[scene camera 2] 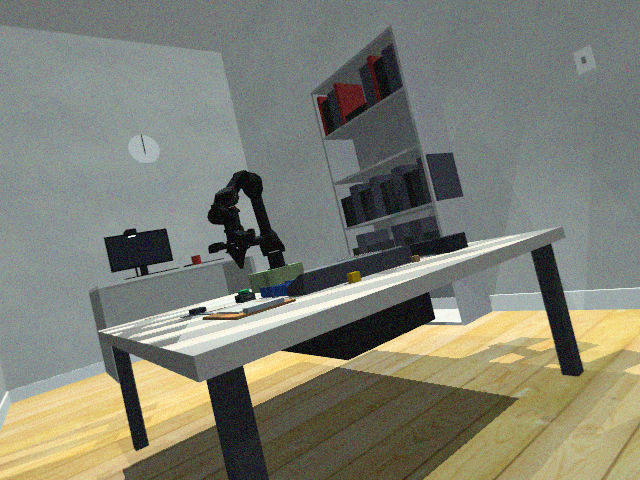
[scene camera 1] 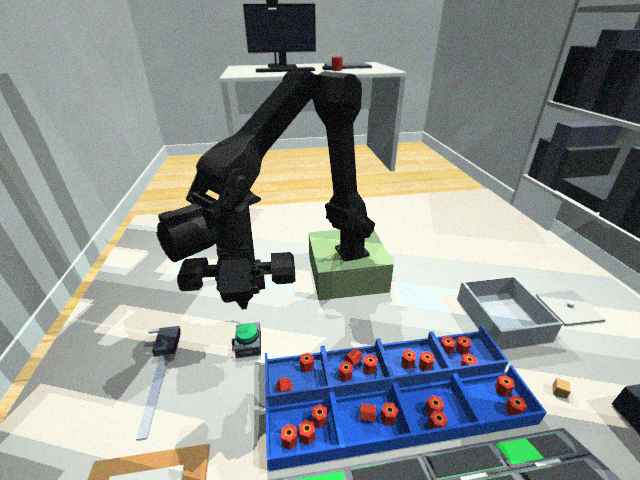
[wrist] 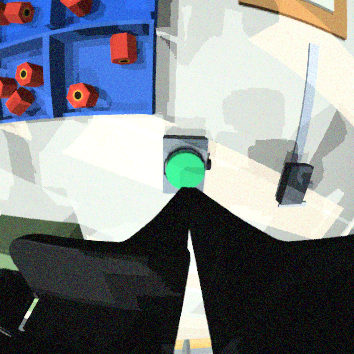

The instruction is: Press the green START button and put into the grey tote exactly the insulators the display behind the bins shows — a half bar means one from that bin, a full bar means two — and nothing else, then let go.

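Places are measured from the arm's base along level axes (x back, y left, z down), in centimetres.
Where they show: gripper, fingertip midpoint: [scene camera 2: 241, 268] [scene camera 1: 244, 307] [wrist: 187, 194]; arm's base, origin of the base link: [scene camera 2: 277, 267] [scene camera 1: 351, 251] [wrist: 17, 283].
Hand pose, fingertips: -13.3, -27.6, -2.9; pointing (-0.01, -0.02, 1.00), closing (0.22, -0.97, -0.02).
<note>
Each offset is from my fingertips to the centre of the thing, as dx, dy, dz. "*": to the spot under its first point.
My gripper [scene camera 1: 244, 305] [scene camera 2: 240, 266] [wrist: 187, 194] is shut and empty, above the green START button @[+1.6, -0.3, +9.3] [scene camera 1: 247, 333] [scene camera 2: 244, 292] [wrist: 185, 169] and apart from it. Red hexagonal insulators [scene camera 1: 306, 362] [wrist: 123, 48] stand or lie in the eight compartments of the blue bins [scene camera 1: 403, 444] [scene camera 2: 273, 290] [wrist: 107, 75]. The grey tote @[-11.2, +52.4, +8.6] [scene camera 1: 532, 336] at the right in scene camera 1 holds no insulator. The display [scene camera 1: 462, 461] [scene camera 2: 351, 271] is partly cut off by the lower edge of scene camera 1; one panel shows a green half bar, and another green bar is cut off.
A caliper @[+0.5, -18.5, +10.4] [scene camera 1: 166, 341] [wrist: 295, 184] lies beside the button. A wooden frame @[* -14.9, -18.0, +10.7] [scene camera 1: 149, 457] [wrist: 300, 14] lies near the bins. A flat lid @[-13.9, +69.1, +10.9] [scene camera 1: 578, 312] lies beside the tote. A small wooden cube @[-28.2, +48.7, +10.3] [scene camera 1: 561, 388] and a yellow cube @[-42.3, +6.7, +9.9] [scene camera 2: 353, 277] are on the table.
</note>
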